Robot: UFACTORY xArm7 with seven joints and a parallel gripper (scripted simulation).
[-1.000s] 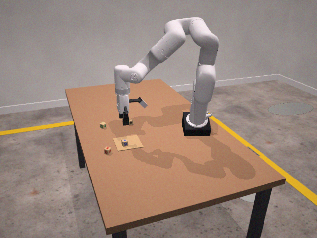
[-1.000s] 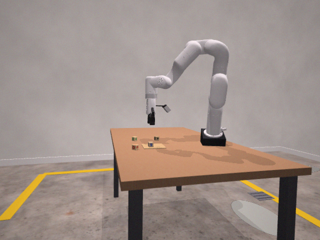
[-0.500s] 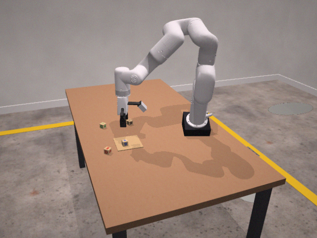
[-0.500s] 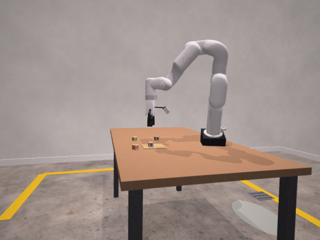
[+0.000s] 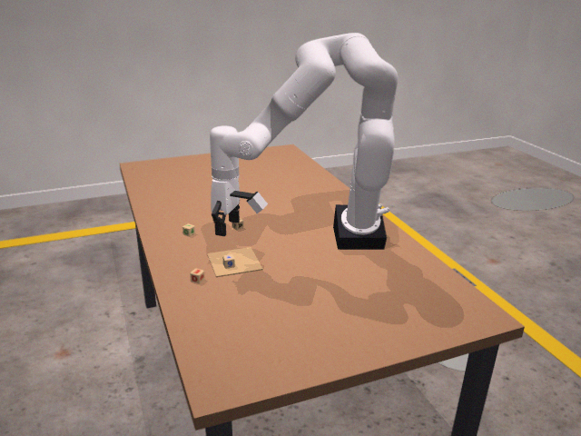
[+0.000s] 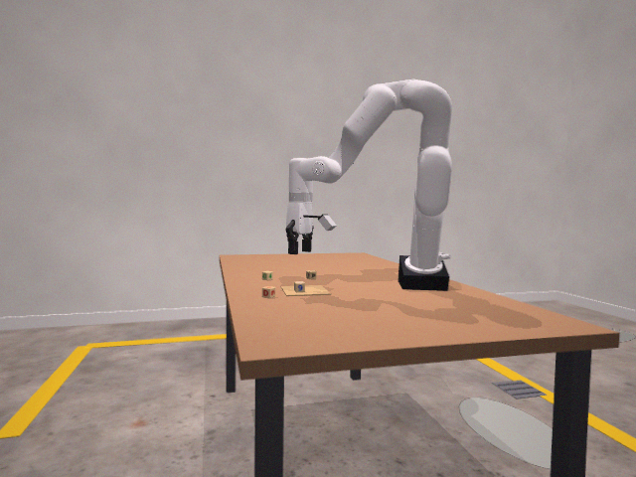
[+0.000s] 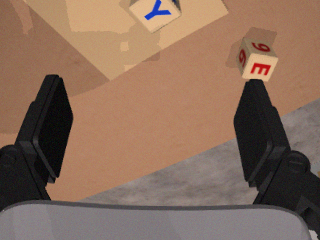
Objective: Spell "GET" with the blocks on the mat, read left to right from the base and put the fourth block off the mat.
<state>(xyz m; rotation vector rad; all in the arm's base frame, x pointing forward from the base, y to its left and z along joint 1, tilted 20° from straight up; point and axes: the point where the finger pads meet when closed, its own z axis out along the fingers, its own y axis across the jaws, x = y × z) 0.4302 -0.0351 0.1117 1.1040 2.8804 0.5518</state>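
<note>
The tan mat is 140 mm below my hand, 20 mm to the right of it and 20 mm behind it. Also, from my hand: green-lettered block 250 mm to the right, 120 mm below, 60 mm ahead; black-lettered block 240 mm to the right, 120 mm below, 100 mm behind; red-lettered block 120 mm below, 110 mm ahead, 40 mm to the left.
</note>
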